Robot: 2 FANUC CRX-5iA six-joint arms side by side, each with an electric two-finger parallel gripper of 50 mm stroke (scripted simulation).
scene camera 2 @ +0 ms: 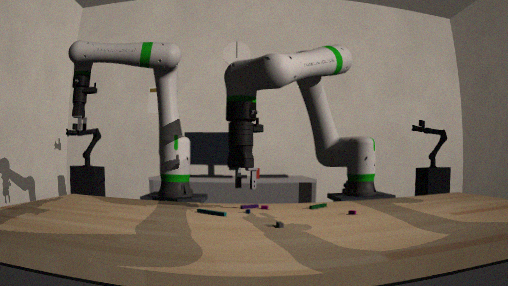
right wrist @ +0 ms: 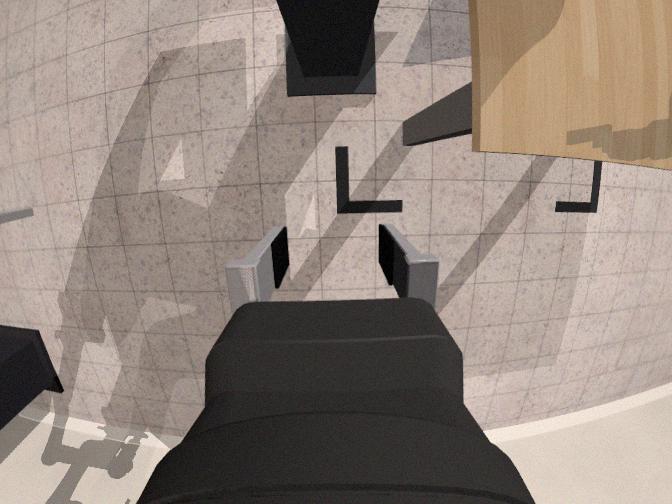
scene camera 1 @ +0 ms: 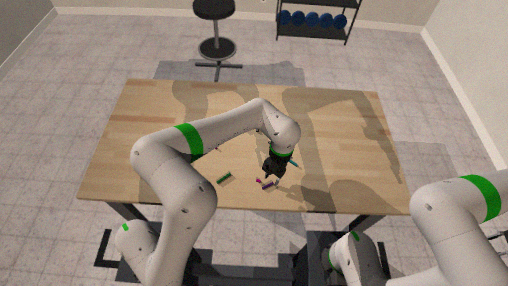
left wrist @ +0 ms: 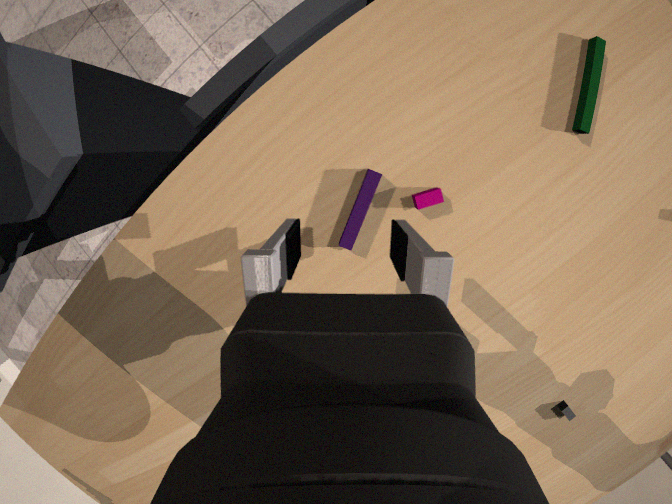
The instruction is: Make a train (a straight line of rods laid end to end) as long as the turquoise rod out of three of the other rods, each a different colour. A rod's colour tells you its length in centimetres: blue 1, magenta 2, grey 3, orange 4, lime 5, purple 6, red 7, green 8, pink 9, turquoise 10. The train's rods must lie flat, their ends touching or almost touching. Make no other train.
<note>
I see my left gripper, my right gripper and a purple rod.
My left gripper is seen too in the left wrist view.
</note>
